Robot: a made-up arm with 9 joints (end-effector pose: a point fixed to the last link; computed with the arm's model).
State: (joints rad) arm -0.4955 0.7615 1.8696 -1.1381 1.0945 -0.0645 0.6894 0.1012 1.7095
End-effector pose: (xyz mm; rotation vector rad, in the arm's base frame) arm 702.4 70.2 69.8 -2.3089 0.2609 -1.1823
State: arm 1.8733 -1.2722 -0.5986 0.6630 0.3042 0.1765 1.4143 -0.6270 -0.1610
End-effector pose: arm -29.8 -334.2 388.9 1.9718 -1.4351 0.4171
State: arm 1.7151 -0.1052 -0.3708 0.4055 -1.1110 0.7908 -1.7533 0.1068 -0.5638
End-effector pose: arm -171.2 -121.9 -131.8 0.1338 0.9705 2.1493
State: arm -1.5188 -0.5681 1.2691 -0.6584 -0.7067 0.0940 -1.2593 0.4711 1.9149
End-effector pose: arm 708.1 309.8 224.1 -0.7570 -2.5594 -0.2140
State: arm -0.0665 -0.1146 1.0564 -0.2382 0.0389 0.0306 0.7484 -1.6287 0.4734
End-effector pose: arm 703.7 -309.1 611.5 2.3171 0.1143 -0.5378
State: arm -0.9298 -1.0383 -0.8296 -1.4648 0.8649 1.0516 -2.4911 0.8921 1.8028
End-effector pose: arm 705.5 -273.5 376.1 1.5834 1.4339 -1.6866
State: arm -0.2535 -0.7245 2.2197 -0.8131 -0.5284 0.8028 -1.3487 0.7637 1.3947
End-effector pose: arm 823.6 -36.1 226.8 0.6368 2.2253 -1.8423
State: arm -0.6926 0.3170 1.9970 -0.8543 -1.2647 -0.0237 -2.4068 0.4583 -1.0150
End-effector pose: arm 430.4 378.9 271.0 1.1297 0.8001 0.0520
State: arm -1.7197 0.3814 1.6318 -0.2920 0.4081 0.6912 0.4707 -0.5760 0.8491
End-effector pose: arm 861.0 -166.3 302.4 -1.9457 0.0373 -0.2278
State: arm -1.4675 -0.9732 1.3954 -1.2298 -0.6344 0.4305 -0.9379 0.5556 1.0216
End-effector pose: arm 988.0 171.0 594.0 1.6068 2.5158 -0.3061
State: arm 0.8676 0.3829 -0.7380 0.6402 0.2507 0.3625 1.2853 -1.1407 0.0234
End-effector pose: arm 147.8 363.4 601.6 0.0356 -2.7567 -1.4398
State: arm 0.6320 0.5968 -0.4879 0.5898 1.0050 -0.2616 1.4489 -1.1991 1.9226
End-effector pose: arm 80.2 130.9 855.1 1.6810 -0.6545 -1.8468
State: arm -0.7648 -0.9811 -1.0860 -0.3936 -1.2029 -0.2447 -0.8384 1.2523 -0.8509
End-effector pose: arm 394.0 639.9 470.2 0.1892 -0.6567 2.5314
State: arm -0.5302 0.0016 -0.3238 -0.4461 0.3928 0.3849 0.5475 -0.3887 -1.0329
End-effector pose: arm 18.2 15.2 817.0 -0.4990 1.9646 0.4064
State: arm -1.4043 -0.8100 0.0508 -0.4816 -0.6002 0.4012 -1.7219 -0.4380 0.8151
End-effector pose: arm 277.0 535.3 701.8 -0.7821 -2.5564 -0.0028
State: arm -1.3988 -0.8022 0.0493 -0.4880 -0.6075 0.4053 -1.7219 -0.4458 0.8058
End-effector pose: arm 276.0 536.5 696.7 -0.7882 -2.5711 0.0175
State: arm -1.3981 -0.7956 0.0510 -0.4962 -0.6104 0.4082 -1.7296 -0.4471 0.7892
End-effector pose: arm 281.3 535.1 695.6 -0.8086 -2.5776 0.0308
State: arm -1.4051 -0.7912 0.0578 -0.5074 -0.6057 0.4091 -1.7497 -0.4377 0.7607
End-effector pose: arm 297.1 529.3 701.2 -0.8522 -2.5695 0.0322
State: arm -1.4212 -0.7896 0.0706 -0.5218 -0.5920 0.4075 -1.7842 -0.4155 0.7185
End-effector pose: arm 324.6 517.2 714.5 -0.9206 -2.5416 0.0198
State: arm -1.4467 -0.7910 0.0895 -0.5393 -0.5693 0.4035 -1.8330 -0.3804 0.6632
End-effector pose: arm 363.1 496.5 735.3 -1.0085 -2.4900 -0.0069
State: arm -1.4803 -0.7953 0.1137 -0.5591 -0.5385 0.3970 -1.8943 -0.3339 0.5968
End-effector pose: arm 409.4 465.2 761.3 -1.1055 -2.4129 -0.0451
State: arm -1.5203 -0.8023 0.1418 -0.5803 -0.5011 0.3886 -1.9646 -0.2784 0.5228
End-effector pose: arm 459.6 422.4 789.5 -1.1979 -2.3122 -0.0921
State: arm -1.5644 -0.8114 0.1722 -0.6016 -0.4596 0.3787 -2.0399 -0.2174 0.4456
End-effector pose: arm 509.0 369.5 815.8 -1.2737 -2.1947 -0.1437
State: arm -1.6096 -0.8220 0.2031 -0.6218 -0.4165 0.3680 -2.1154 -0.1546 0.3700
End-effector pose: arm 553.4 310.0 836.6 -1.3254 -2.0705 -0.1961
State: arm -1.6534 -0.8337 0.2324 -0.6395 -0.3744 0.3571 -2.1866 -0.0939 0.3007
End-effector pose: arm 590.5 249.3 850.2 -1.3515 -1.9502 -0.2466
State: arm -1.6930 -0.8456 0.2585 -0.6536 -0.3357 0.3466 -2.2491 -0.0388 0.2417
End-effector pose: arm 618.8 193.1 856.4 -1.3560 -1.8433 -0.2925
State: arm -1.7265 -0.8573 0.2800 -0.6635 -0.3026 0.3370 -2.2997 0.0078 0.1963
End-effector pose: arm 639.1 146.1 857.2 -1.3465 -1.7556 -0.3327
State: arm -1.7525 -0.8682 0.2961 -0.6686 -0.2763 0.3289 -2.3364 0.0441 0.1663
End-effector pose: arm 652.3 110.8 855.0 -1.3297 -1.6896 -0.3663
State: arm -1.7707 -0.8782 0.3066 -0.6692 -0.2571 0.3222 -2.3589 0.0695 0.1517
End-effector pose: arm 659.9 87.9 852.3 -1.3120 -1.6449 -0.3936
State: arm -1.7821 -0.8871 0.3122 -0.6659 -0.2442 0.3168 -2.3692 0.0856 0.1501
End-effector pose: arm 663.5 75.5 850.3 -1.2956 -1.6178 -0.4152
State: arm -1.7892 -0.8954 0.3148 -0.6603 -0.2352 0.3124 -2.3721 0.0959 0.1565
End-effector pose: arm 664.9 69.6 849.1 -1.2810 -1.6011 -0.4335
